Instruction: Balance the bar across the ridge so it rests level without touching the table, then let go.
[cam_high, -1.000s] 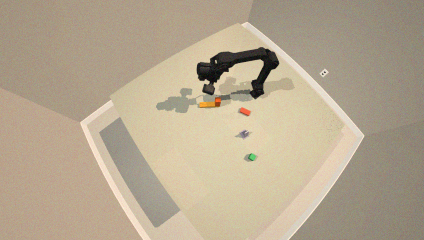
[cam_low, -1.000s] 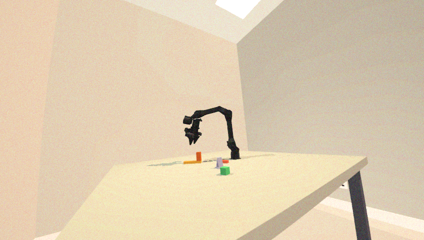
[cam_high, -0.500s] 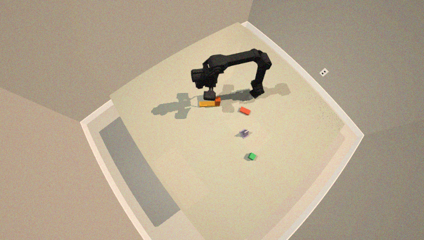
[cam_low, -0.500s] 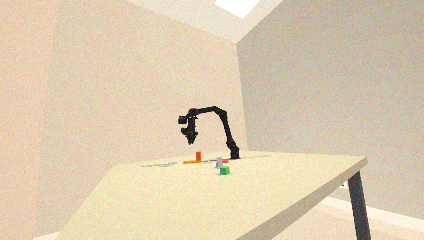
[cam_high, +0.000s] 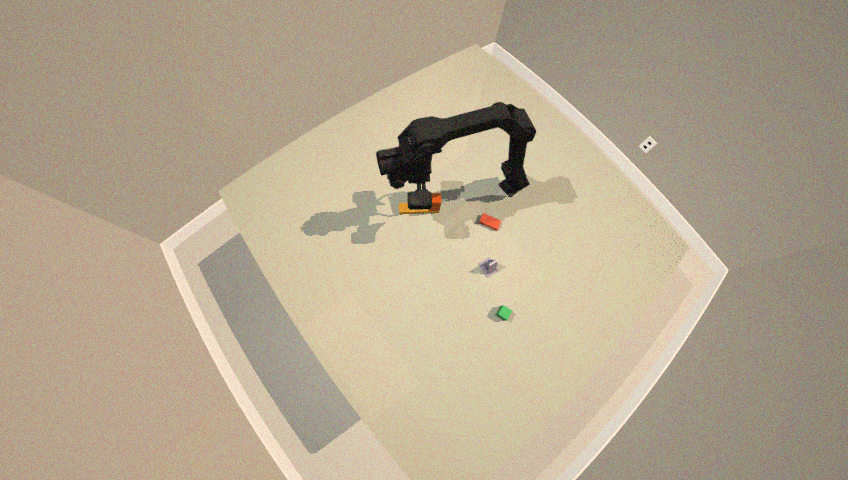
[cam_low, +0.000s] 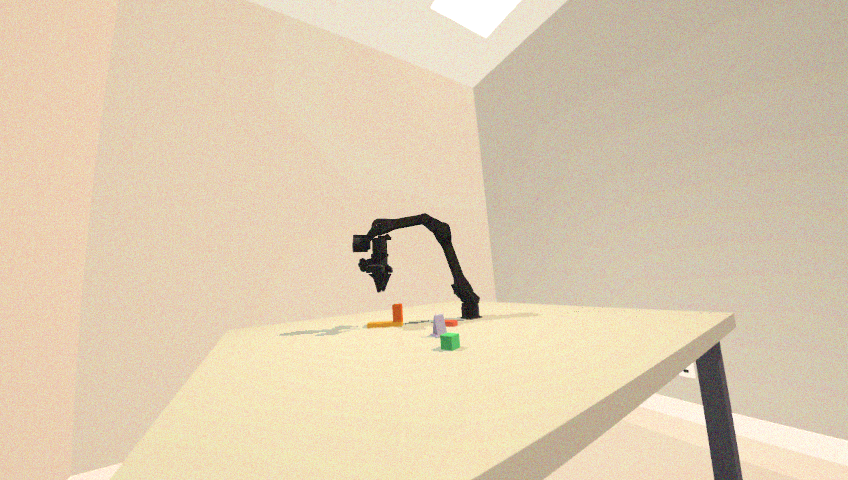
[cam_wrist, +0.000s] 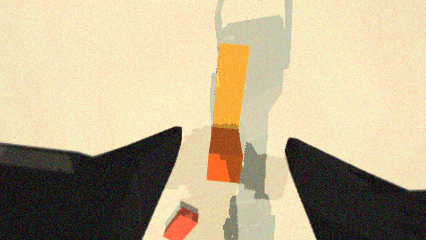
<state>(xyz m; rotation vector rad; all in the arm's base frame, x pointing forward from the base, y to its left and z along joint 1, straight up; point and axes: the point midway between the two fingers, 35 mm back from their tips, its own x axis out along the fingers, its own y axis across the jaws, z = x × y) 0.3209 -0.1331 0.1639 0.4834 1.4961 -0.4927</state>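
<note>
Right now my gripper tip is 19 cm to the right of the flat red block, 16 cm past it and 12 cm above it. Also, from my gripper tip: green cube: 44 cm to the left, 11 cm below, 1 cm ahead.
</note>
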